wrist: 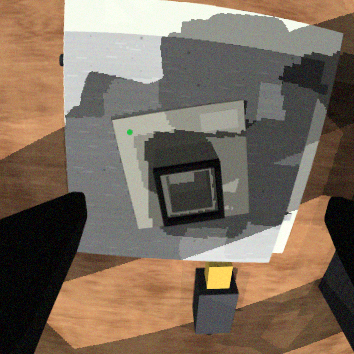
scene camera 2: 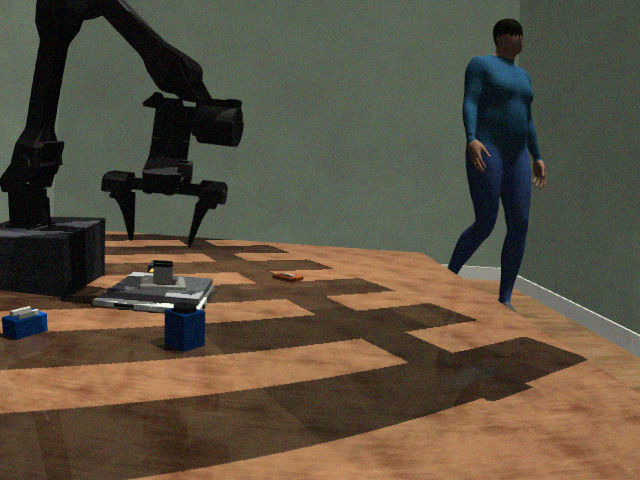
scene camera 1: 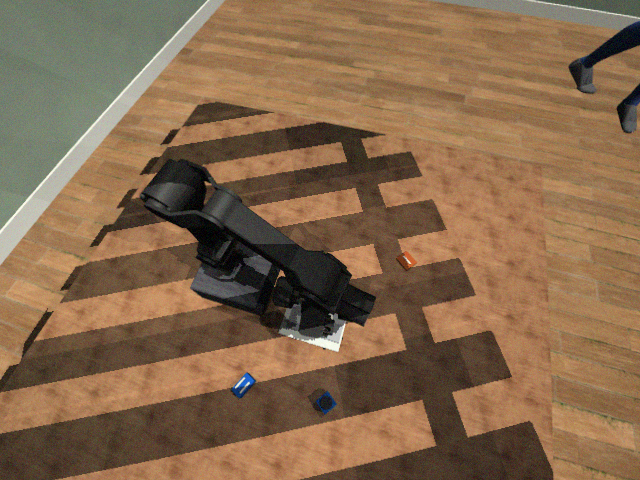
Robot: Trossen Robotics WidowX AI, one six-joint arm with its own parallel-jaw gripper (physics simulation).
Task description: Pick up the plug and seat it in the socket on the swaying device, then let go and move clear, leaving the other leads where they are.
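Observation:
The plug (wrist: 216, 311), a dark grey block with a yellow tip, lies beyond the lower edge of the device in the wrist view, its tip toward the device. In scene camera 1 the arm hides it. The device is a flat grey-white slab (scene camera 1: 330, 344) (scene camera 2: 199, 290) (wrist: 90, 160). On it stands the square socket (scene camera 2: 163, 273) (wrist: 219, 192) with a black rim, on a pale plate (wrist: 130, 165) with a green dot. My gripper (scene camera 2: 160, 241) (wrist: 209, 207) is open and empty, pointing down, above and apart from the device. Its fingertips are hidden in scene camera 1.
A blue block with white strips (scene camera 1: 243, 385) (scene camera 2: 24, 325), a blue box with a black top (scene camera 1: 325, 402) (scene camera 2: 184, 329) and a small orange piece (scene camera 1: 406, 260) (scene camera 2: 287, 277) lie around the device. The arm's base (scene camera 2: 36, 258) is beside it. A person (scene camera 2: 501, 113) stands beyond the table.

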